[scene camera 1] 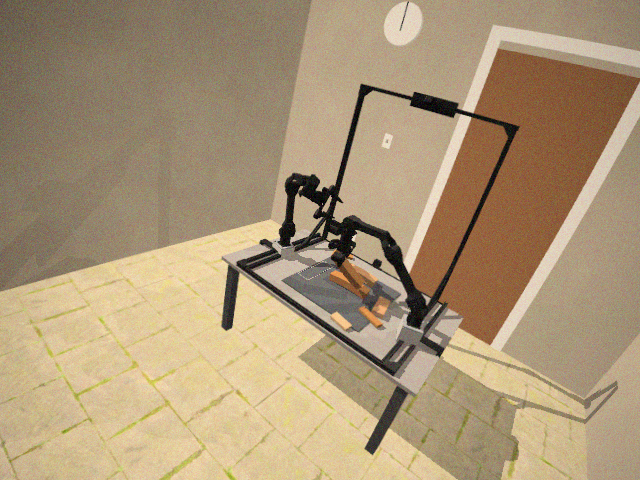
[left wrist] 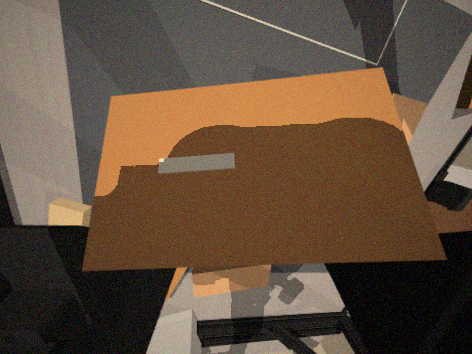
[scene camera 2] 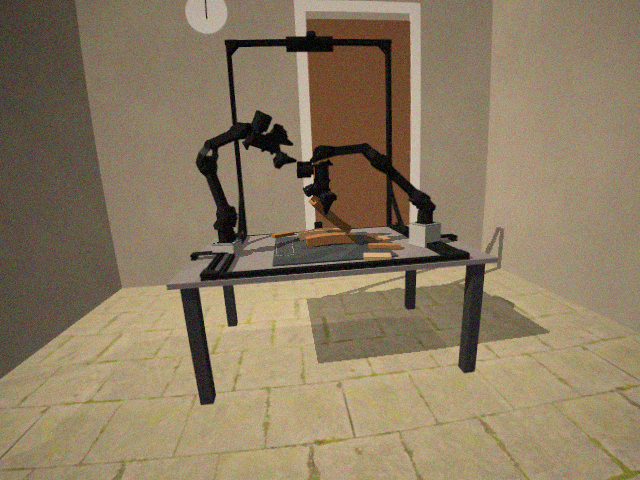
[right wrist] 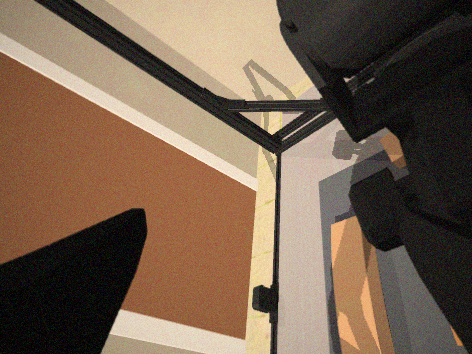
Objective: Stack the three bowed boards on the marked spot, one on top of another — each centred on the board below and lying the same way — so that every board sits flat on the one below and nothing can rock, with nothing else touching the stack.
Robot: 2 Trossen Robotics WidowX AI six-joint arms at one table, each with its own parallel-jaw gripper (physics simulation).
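Seen in the pictures: left gripper, fingertip midpoint: (scene camera 1: 341, 263) (scene camera 2: 323, 212); right gripper, fingertip midpoint: (scene camera 1: 339, 210) (scene camera 2: 294, 152) (right wrist: 272, 221); left arm's base, link origin: (scene camera 1: 413, 323) (scene camera 2: 425, 222); right arm's base, link origin: (scene camera 1: 284, 243) (scene camera 2: 226, 241).
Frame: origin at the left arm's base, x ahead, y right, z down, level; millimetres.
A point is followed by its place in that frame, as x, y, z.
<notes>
My left gripper (scene camera 1: 339, 258) {425, 179, -72} (scene camera 2: 322, 204) {425, 179, -72} is shut on one end of a bowed orange board (scene camera 1: 352, 273) {354, 175, -42} (scene camera 2: 333, 220) {389, 154, -35} (left wrist: 234, 116). The board hangs tilted, its low end resting among the other two bowed boards (scene camera 1: 341, 281) {401, 230, 61} (scene camera 2: 325, 237) {394, 229, 53} on the dark mat (scene camera 1: 318, 295) {482, 75, 94} (scene camera 2: 309, 256) {532, 113, 94}. In the left wrist view the held board fills most of the picture, with the white outline of the marked spot (left wrist: 287, 31) {538, 280, 93} beyond it. My right gripper (scene camera 1: 332, 195) (scene camera 2: 287, 151) {520, 233, -330} is open and empty, high above the table's far side. It looks across at the left arm and the boards (right wrist: 350, 267) {309, 385, 49}.
Several small wooden blocks (scene camera 1: 341, 320) {322, -71, 80} (scene camera 1: 370, 316) {196, 40, 79} (scene camera 2: 377, 255) {328, -76, 81} lie on the mat's near right end. A black frame (scene camera 1: 347, 143) {656, 728, -587} (scene camera 2: 231, 143) {664, 727, -418} stands over the back of the table (scene camera 1: 375, 340) {143, -94, 100} (scene camera 2: 247, 259) {759, 247, 100}. Black rails run along the table's edges.
</notes>
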